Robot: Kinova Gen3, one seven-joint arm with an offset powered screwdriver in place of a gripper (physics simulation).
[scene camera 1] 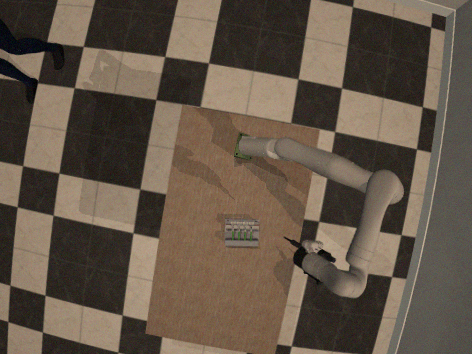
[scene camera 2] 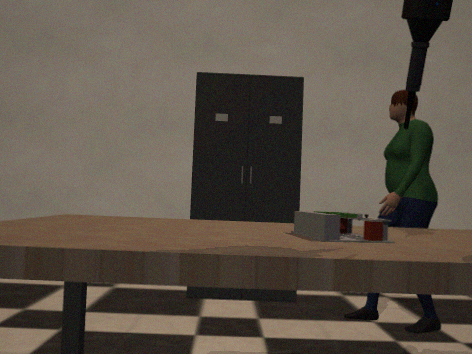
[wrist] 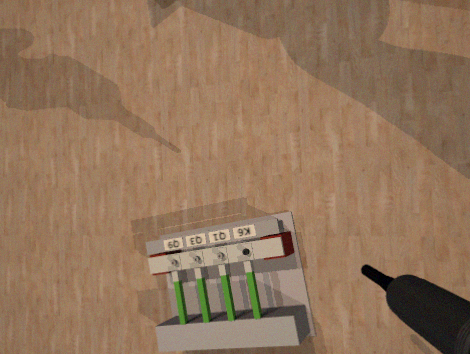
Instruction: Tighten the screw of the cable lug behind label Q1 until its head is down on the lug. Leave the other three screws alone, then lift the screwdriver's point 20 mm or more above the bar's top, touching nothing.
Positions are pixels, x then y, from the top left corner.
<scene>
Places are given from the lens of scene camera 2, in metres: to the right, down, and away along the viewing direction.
grey block (scene camera 2: 325,226): 0.16, 0.09, 0.77
</scene>
